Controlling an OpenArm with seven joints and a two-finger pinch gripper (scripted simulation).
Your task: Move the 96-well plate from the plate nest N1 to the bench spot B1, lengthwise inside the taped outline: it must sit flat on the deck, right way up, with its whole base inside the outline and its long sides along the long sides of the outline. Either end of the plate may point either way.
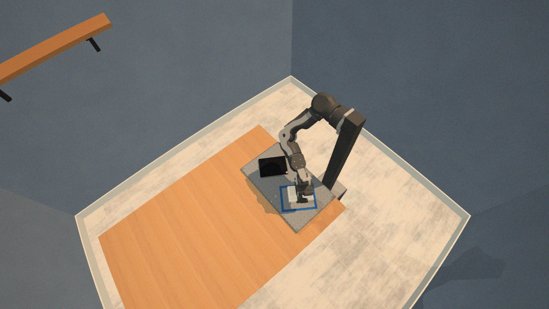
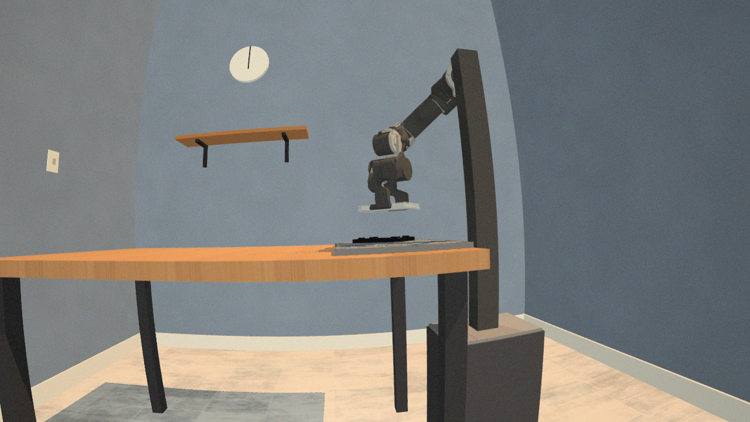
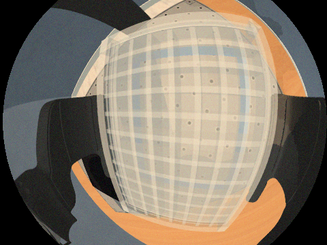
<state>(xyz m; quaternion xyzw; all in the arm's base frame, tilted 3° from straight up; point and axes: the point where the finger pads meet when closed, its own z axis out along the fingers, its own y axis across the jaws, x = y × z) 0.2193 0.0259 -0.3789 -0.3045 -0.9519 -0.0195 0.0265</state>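
The 96-well plate is right at my hand. From my hand the other things lie so: black plate nest 250 mm to the right, 80 mm below, 20 mm behind.
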